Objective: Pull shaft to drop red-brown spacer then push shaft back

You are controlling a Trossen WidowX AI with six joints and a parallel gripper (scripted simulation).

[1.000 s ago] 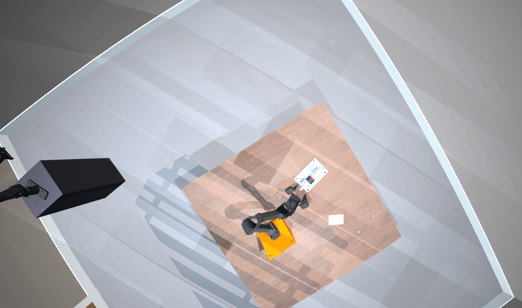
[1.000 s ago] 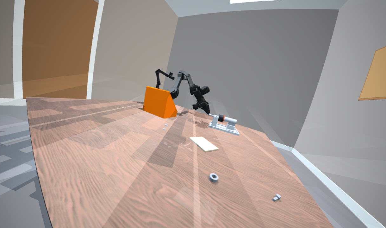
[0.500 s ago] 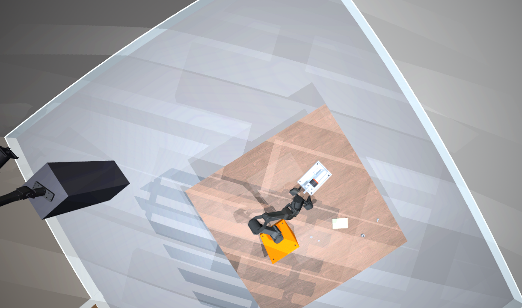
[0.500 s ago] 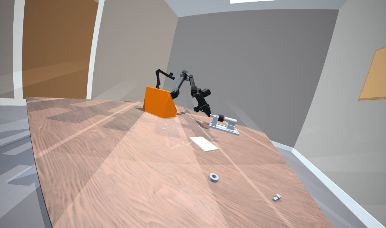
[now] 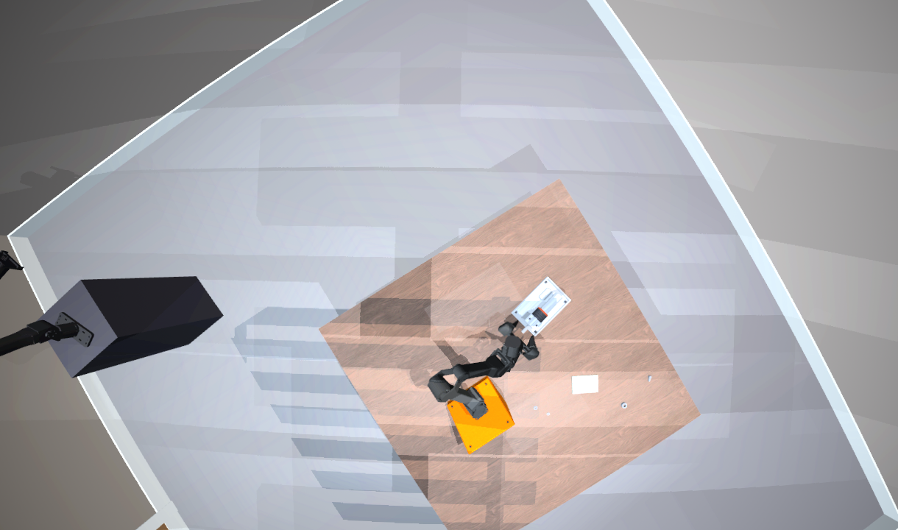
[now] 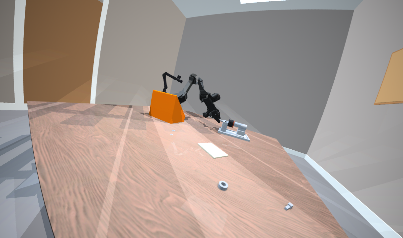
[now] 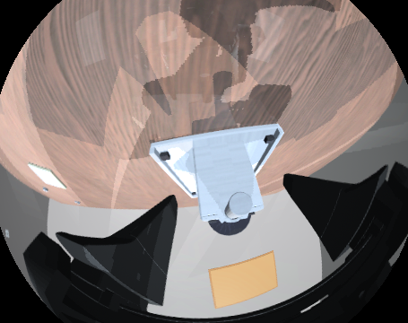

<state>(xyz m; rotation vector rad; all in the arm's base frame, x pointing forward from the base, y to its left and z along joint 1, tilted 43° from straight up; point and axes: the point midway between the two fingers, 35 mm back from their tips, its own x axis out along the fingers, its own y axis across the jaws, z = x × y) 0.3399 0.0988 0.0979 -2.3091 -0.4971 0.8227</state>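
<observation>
The shaft lies 50 mm ahead of my gripper tip, 10 mm to the left of it and 10 mm above it. Round my gripper tip: small grey part 560 mm to the right, 320 mm ahead, 60 mm below; then red-brown spacer 100 mm ahead, 10 mm to the left, 10 mm above; then cream flat plate 390 mm to the right, 70 mm ahead, 60 mm below.
</observation>
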